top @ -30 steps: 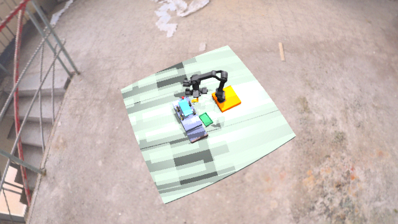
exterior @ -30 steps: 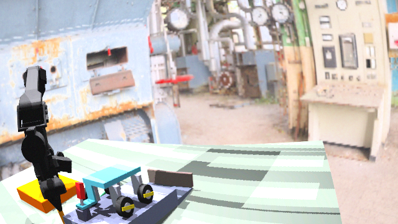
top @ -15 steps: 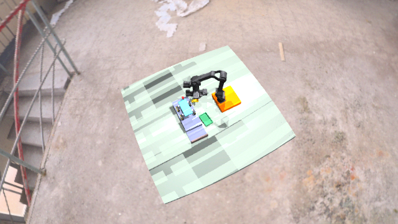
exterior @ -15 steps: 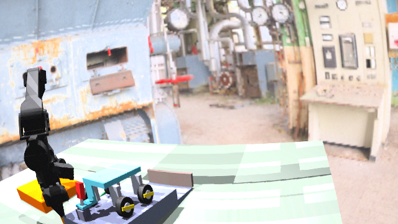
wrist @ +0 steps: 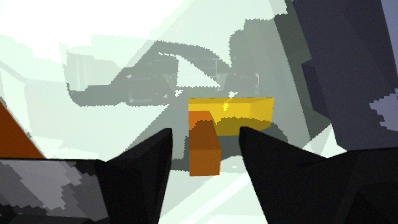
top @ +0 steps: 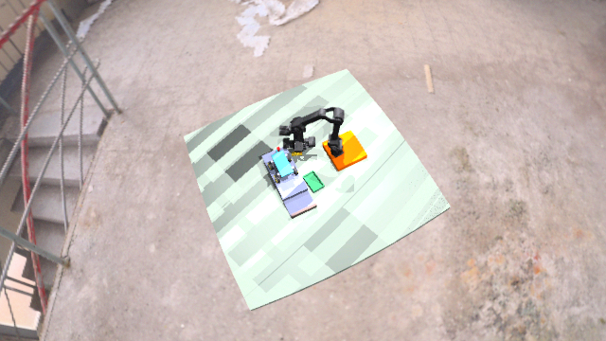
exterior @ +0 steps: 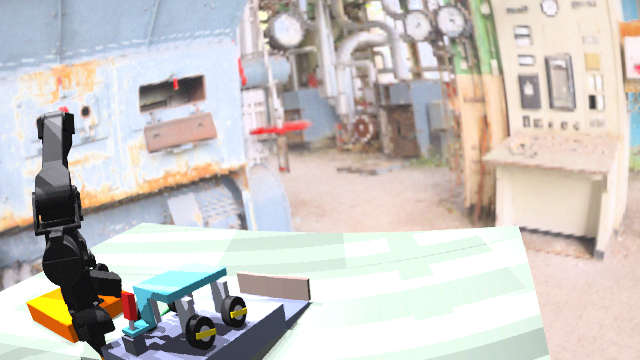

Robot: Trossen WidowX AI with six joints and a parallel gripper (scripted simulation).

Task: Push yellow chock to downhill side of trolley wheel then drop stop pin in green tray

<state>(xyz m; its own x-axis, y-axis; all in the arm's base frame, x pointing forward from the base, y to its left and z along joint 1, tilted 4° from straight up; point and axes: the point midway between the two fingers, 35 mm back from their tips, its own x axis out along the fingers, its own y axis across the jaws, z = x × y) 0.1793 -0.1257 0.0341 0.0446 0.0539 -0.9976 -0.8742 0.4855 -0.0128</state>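
Now: the yellow chock 2 cm ahead of my gripper tip, 1 cm to the right of it and 2 cm below it. Also, from my gripper tip: red-headed stop pin: 13 cm ahead, 1 cm to the right, 9 cm above; trolley: 15 cm ahead, 9 cm to the left, 7 cm above; grey-blue ramp: 15 cm ahead, 10 cm to the left, 1 cm above.
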